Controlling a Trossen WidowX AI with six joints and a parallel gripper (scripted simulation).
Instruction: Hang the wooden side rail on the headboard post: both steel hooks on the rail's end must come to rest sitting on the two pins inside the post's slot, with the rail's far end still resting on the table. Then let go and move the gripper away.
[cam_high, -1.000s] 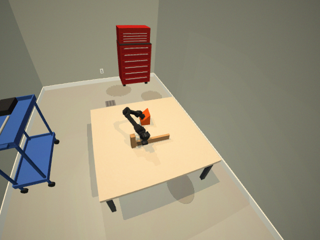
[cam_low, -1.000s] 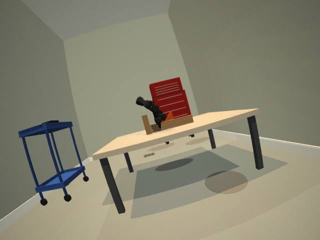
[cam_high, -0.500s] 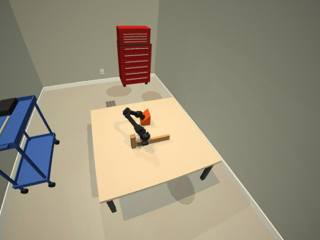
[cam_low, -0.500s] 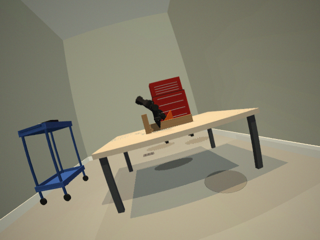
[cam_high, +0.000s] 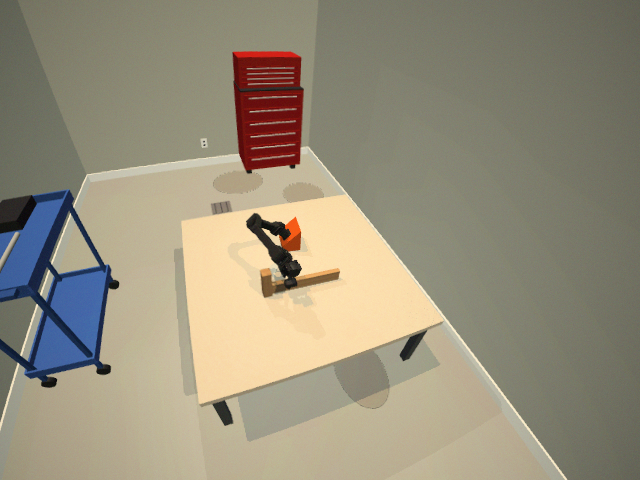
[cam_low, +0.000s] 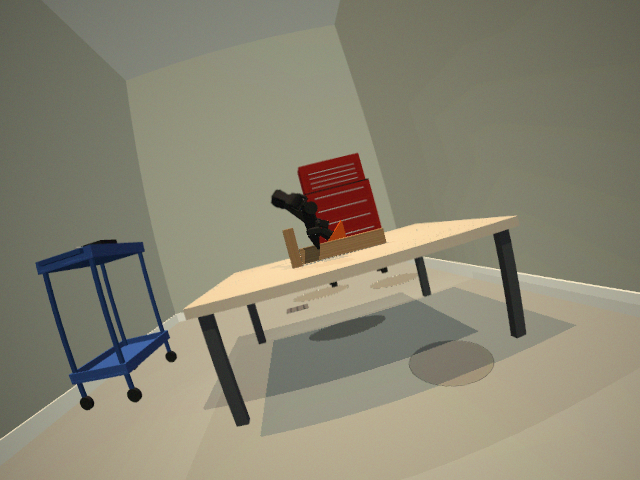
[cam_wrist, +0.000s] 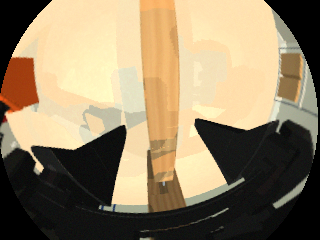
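My gripper tip is 11 cm to the left of the upright headboard post and 2 cm below it.
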